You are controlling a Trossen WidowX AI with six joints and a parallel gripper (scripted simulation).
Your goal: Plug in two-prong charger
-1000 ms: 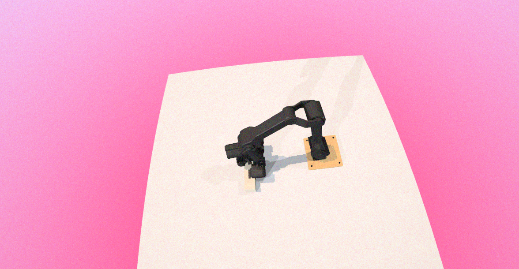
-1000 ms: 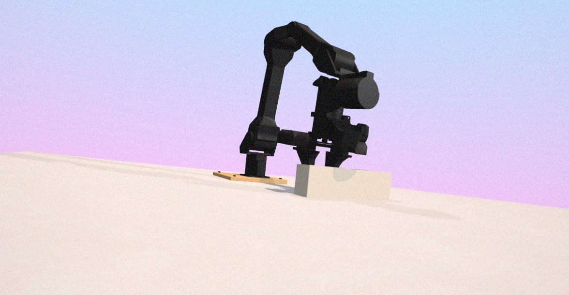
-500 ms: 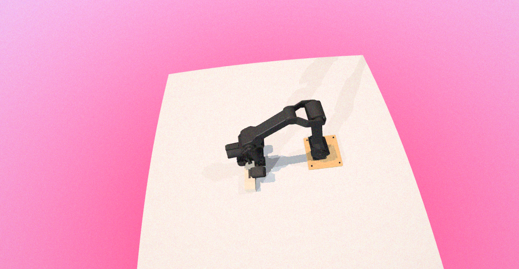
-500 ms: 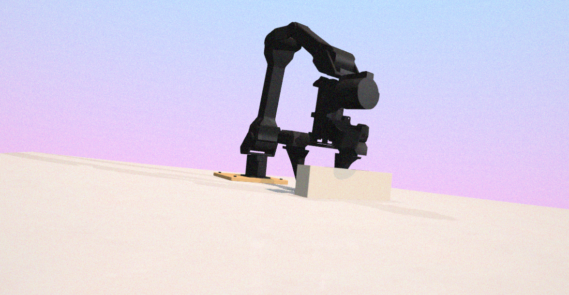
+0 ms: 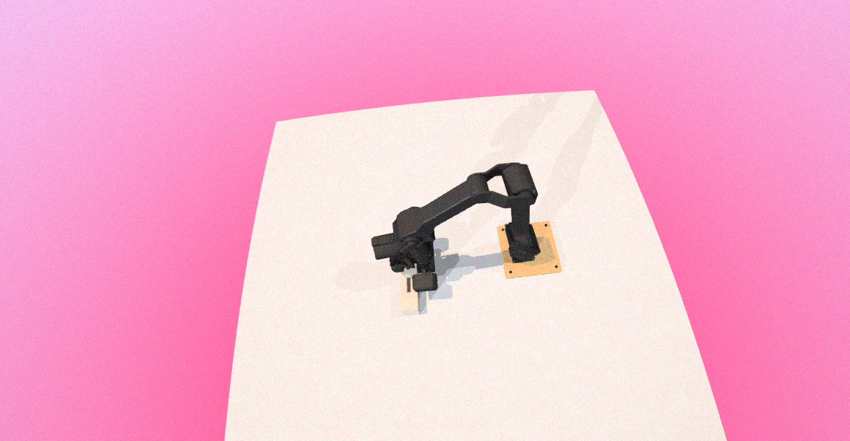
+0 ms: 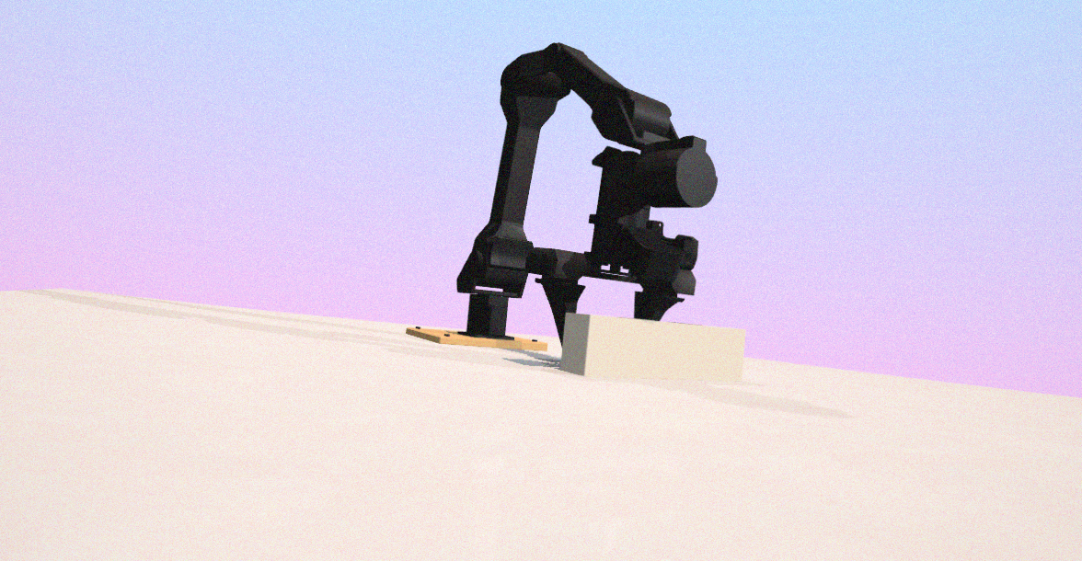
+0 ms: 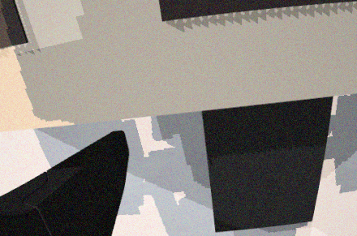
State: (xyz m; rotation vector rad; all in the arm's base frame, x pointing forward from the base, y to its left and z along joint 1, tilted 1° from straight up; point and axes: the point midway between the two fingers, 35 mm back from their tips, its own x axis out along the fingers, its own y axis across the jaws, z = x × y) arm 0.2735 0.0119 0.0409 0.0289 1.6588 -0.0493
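Now: the two-prong charger 2 cm ahead of my gripper tip and 1 cm above it.
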